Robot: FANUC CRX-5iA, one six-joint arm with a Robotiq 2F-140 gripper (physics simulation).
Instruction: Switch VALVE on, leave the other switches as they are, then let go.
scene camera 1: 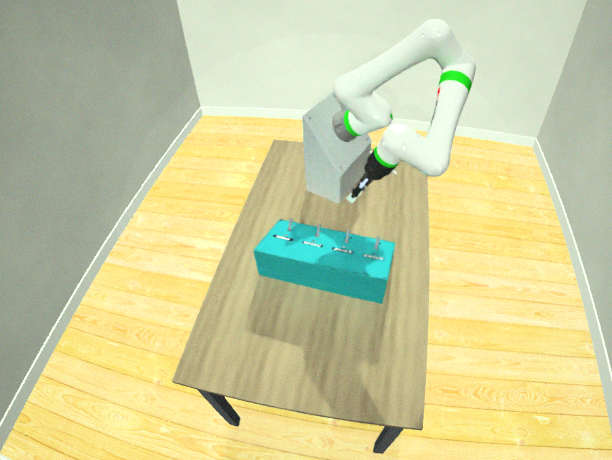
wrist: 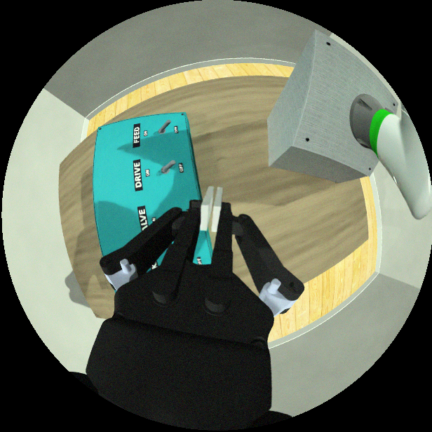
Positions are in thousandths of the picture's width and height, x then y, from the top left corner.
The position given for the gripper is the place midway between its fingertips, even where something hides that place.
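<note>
The gripper (wrist: 497, 455) can be seen, and so can a teal switch box (scene camera 1: 533, 568) (wrist: 302, 436).
</note>
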